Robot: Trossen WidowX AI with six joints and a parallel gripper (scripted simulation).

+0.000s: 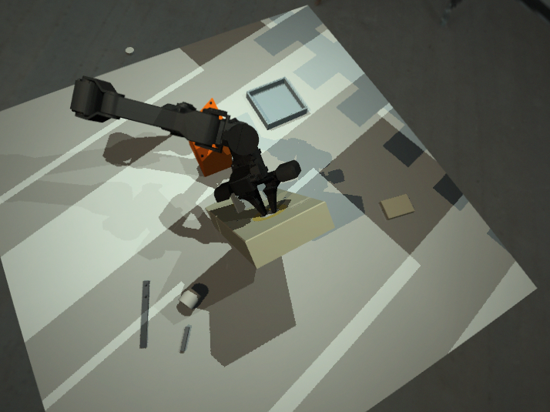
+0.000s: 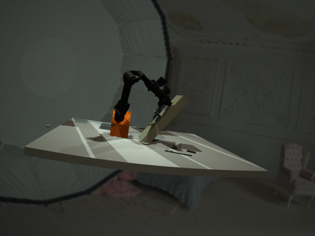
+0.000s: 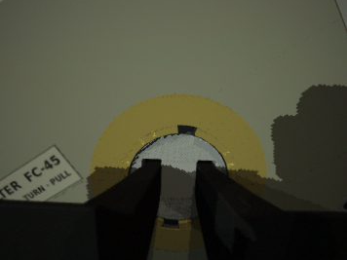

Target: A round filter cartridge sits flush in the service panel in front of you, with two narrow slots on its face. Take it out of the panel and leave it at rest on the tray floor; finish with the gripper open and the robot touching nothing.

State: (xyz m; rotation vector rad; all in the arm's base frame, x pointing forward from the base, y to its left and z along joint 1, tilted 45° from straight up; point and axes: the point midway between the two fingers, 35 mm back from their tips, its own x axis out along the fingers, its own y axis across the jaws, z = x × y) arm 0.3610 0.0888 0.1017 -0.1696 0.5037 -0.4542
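My gripper tip is 1 cm short of the round filter cartridge and 1 cm above it. Round my gripper tip: beige card (42 cm to the left, 27 cm below, 7 cm ahead); grey square tray (43 cm behind, 29 cm to the left, 27 cm below).
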